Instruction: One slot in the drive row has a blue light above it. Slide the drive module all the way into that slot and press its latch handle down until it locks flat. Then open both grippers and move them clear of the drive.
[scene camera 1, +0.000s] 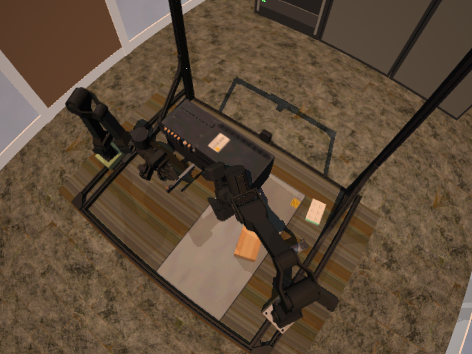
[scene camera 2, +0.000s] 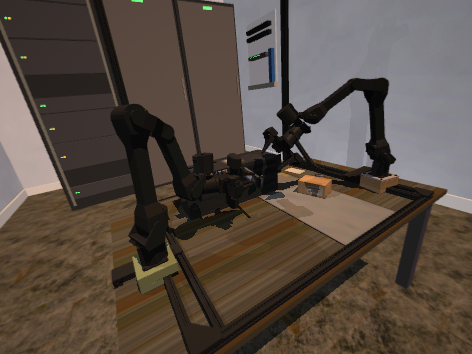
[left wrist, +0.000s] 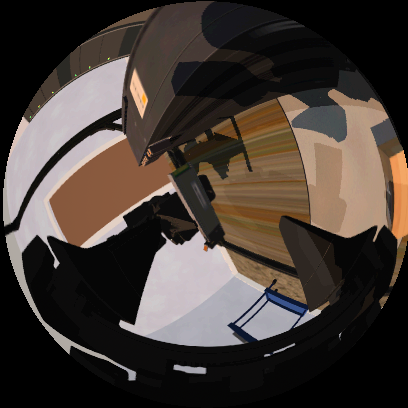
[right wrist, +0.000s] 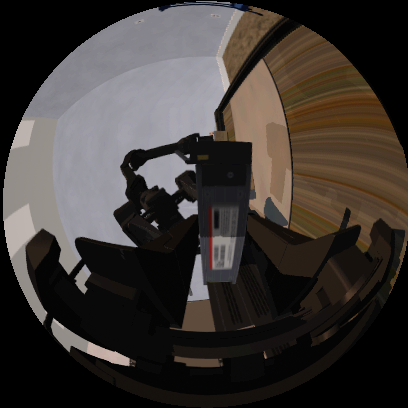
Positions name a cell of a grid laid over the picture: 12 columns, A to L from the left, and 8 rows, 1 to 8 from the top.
In view: my left gripper (scene camera 1: F5), my right gripper (scene camera 2: G5), a grey drive module (right wrist: G4) and a grey mat (left wrist: J3).
The grey drive module shows as well in the left wrist view (left wrist: F4). My left gripper shows as well in scene camera 2 (scene camera 2: G4), in the left wrist view (left wrist: G5) and in the right wrist view (right wrist: F5). My right gripper also shows in scene camera 1 (scene camera 1: E5), in the left wrist view (left wrist: G5) and in the right wrist view (right wrist: G5).
